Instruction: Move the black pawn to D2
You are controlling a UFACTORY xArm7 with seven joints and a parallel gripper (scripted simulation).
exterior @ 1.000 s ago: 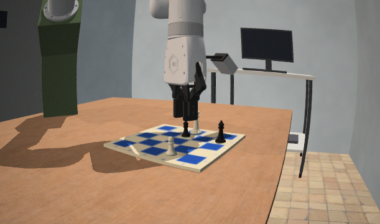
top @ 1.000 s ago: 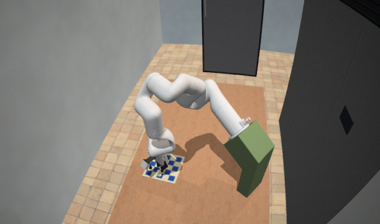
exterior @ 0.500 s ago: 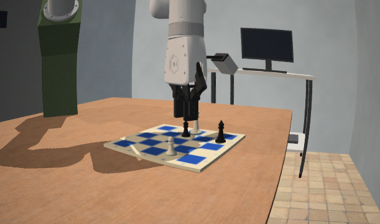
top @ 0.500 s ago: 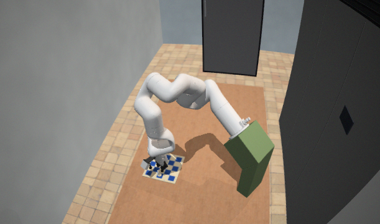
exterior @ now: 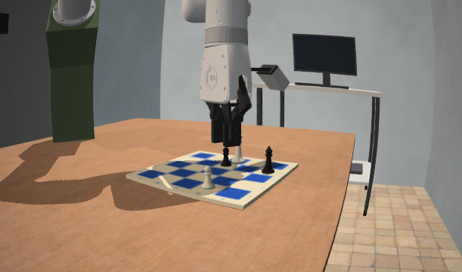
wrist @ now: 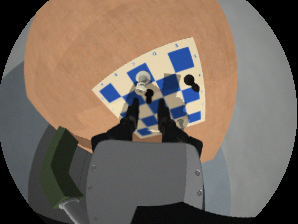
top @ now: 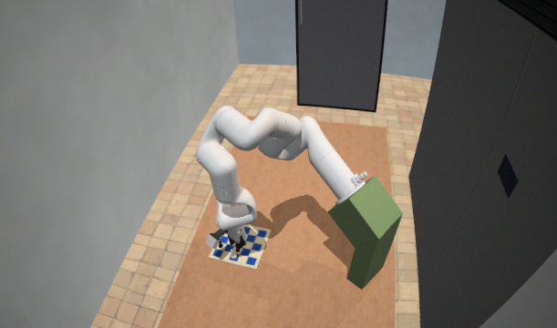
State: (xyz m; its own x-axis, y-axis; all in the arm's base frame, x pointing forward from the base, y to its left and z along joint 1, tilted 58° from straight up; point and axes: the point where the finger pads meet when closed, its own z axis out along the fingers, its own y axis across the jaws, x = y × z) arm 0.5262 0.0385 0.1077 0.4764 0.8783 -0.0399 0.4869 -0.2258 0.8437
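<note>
Right now my hand is 40 mm above the black pawn. From my hand the other things lie so: chessboard (60 mm below, 40 mm to the right, 10 mm behind); then black bishop (80 mm ahead, 40 mm below, 20 mm to the right); then white queen (30 mm to the left, 30 mm below, 10 mm ahead).
</note>
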